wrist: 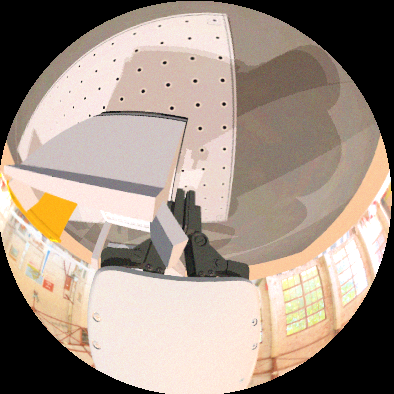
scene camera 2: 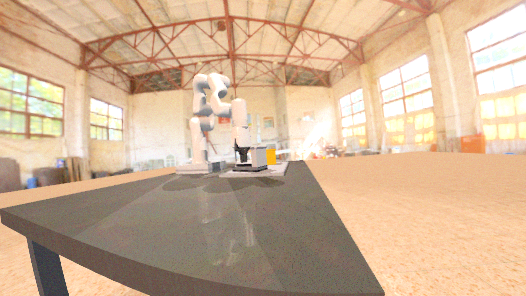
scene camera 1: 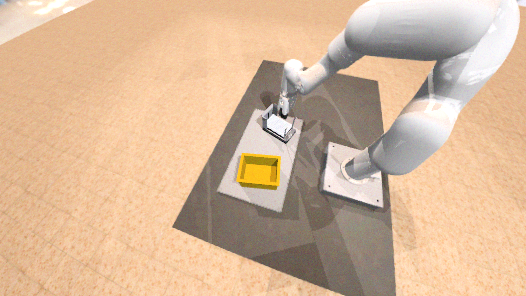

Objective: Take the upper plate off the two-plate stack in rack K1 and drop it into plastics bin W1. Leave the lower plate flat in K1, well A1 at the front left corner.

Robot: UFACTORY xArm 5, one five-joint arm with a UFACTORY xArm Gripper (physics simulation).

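Note:
Rack K1 (scene camera 1: 267,119) (scene camera 2: 259,157) (wrist: 115,150) has grey upright walls on a dark base. A white plate (scene camera 1: 280,126) (wrist: 125,220) shows inside it; the views do not show clearly whether one or two plates are there, nor well A1. My gripper (scene camera 1: 284,116) (scene camera 2: 243,159) (wrist: 182,199) is shut and empty. It points down at the rack's far end, past the plate's far edge in scene camera 1. In the wrist view the tips are just right of the long wall's end. Plastics bin W1 (scene camera 1: 260,185) (scene camera 2: 271,156) (wrist: 52,215) is yellow, with no plate showing inside.
The rack and bin stand on a light perforated board (scene camera 1: 231,186) (wrist: 195,95) on the dark table (scene camera 1: 200,220) (scene camera 2: 200,240). A grey upright corner piece (wrist: 169,232) of the rack stands close to the fingers. The arm's base plate (scene camera 1: 345,192) is to the right in scene camera 1.

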